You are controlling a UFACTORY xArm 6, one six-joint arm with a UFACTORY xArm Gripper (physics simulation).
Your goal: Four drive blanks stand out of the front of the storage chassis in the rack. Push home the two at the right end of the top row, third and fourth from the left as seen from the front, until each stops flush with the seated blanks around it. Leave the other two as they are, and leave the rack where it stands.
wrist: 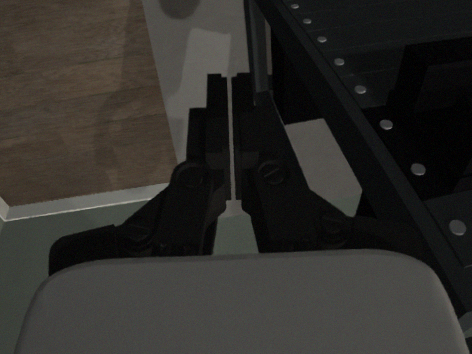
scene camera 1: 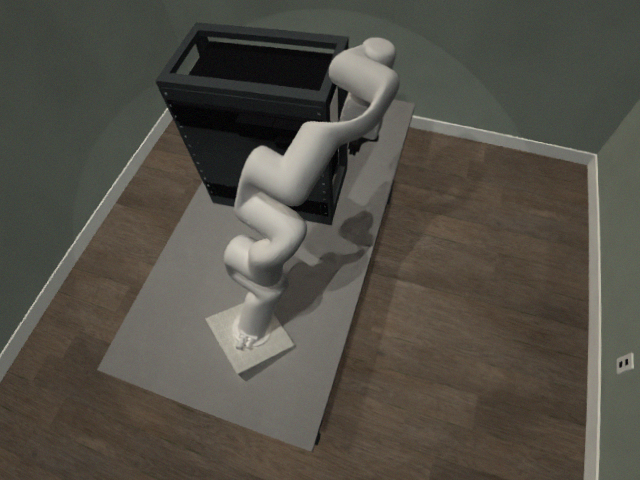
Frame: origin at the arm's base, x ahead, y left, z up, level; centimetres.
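Seen in the pictures: gripper, between the fingertips: (wrist: 229,101) (scene camera 1: 353,151); arm's base, origin of its link: (scene camera 1: 251,330).
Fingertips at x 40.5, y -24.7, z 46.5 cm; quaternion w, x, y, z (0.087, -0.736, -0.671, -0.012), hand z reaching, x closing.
Offsets run from my fingertips to a thing's top centre. "pt": to the spot under its first point.
The dark rack (scene camera 1: 242,88) (wrist: 367,145) stands upright at the back of the grey platform. The storage chassis @[pt dx +7.1, dy +45.8, dz -2.2 cm] (scene camera 1: 206,117) shows as a black band high in its front, partly behind the arm. In the wrist view a black block @[pt dx +3.2, dy +13.6, dz -5.3 cm] (wrist: 435,55) stands out at the right; single drive blanks cannot be told apart in either view. My gripper (scene camera 1: 354,149) (wrist: 229,101) is shut and empty. It points down beside the rack's right side, outside the front post. In the wrist view its right finger overlaps a rack bar; whether they touch cannot be told.
The grey platform (scene camera 1: 170,330) carries the rack and my arm's square base plate (scene camera 1: 222,325). My arm (scene camera 1: 310,160) crosses in front of the rack's right half. Wooden floor (scene camera 1: 465,289) (wrist: 75,100) lies to the right of the platform, with walls behind and at the right.
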